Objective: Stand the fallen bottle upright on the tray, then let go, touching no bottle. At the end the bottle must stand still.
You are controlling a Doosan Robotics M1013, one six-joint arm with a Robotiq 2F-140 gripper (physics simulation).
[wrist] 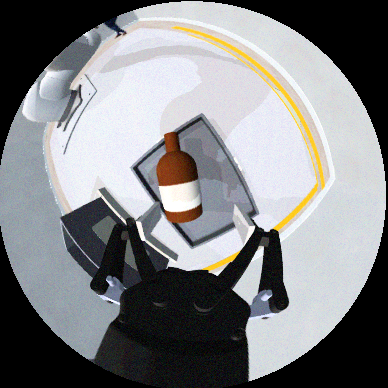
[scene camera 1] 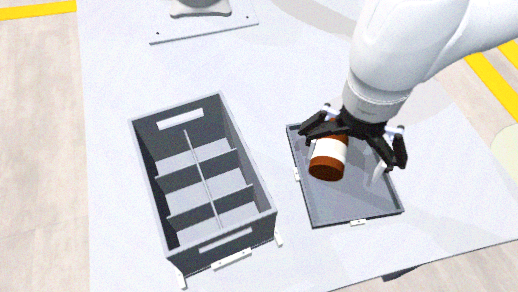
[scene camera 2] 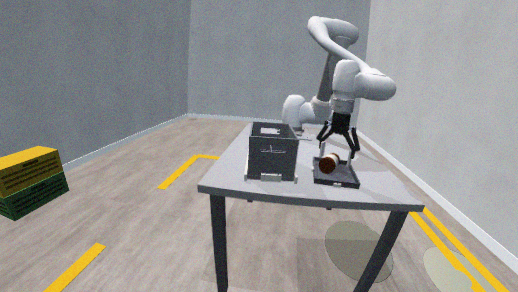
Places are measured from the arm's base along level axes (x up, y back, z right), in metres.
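Where they show: gripper, between the fingertips: (wrist: 196, 210) (scene camera 1: 342, 164) (scene camera 2: 334, 161); arm's base, origin of its link: (wrist: 70, 106).
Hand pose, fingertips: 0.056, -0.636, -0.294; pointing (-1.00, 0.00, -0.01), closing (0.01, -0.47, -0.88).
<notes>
Each offset is from my fingertips to the top centre of the thing, as dx, dy, dz. "spot": to the spot under its first point.
A brown bottle with a white label {+0.010, +0.068, +0.005} (scene camera 1: 328, 149) (scene camera 2: 328, 163) (wrist: 180, 196) lies on its side in the grey tray {spot: -0.064, -0.060, -0.007} (scene camera 1: 345, 202) (scene camera 2: 345, 176) (wrist: 220, 202), near the side facing the crate. Its base faces the front in scene camera 1; its neck points back under the gripper and is largely hidden there. My gripper (scene camera 1: 345, 161) (scene camera 2: 336, 154) (wrist: 196, 210) is open and empty, above the tray. In the wrist view the bottle's base end shows between the two pads, closer to the left pad. Contact between the left pad and the bottle cannot be told.
A dark crate with dividers {+0.106, -0.022, +0.286} (scene camera 1: 265, 225) (scene camera 2: 270, 162) (wrist: 82, 225) stands beside the tray, its walls much higher than the tray rim. The arm's base plate (scene camera 1: 200, 31) is at the back of the table. A person's legs (wrist: 116, 27) show at the wrist view's upper edge.
</notes>
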